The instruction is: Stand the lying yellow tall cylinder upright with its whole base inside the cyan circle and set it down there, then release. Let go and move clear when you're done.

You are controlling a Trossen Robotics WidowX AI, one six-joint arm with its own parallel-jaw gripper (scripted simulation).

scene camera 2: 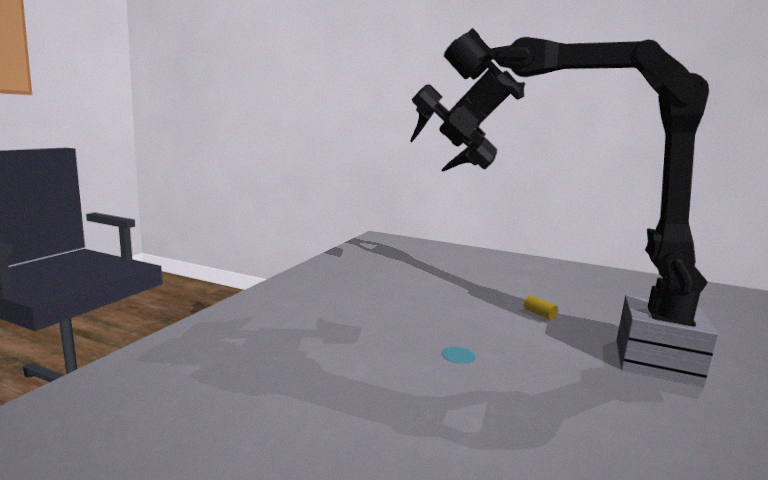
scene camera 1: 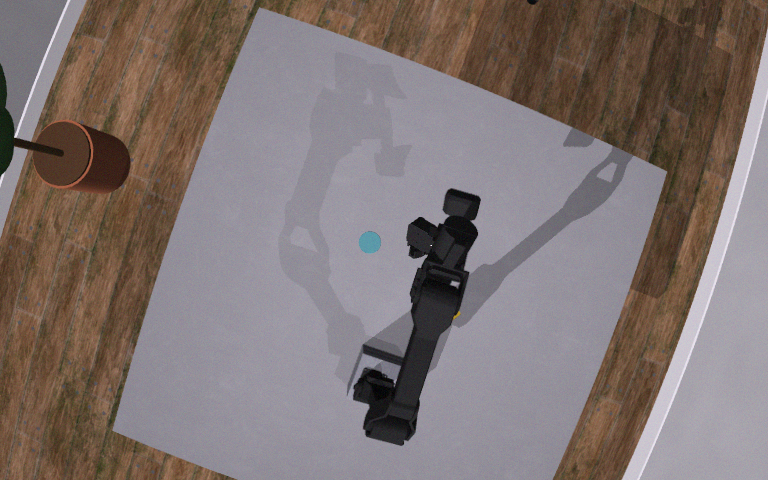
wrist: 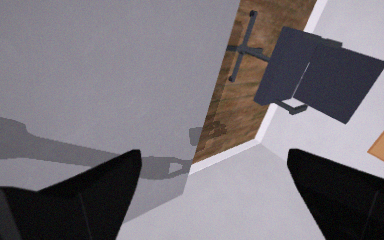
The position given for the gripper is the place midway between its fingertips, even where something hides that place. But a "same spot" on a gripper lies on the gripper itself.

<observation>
gripper: scene camera 2; scene camera 1 466,211; wrist
same spot on gripper: [wrist: 100,196] = [scene camera 2: 456,158]
</observation>
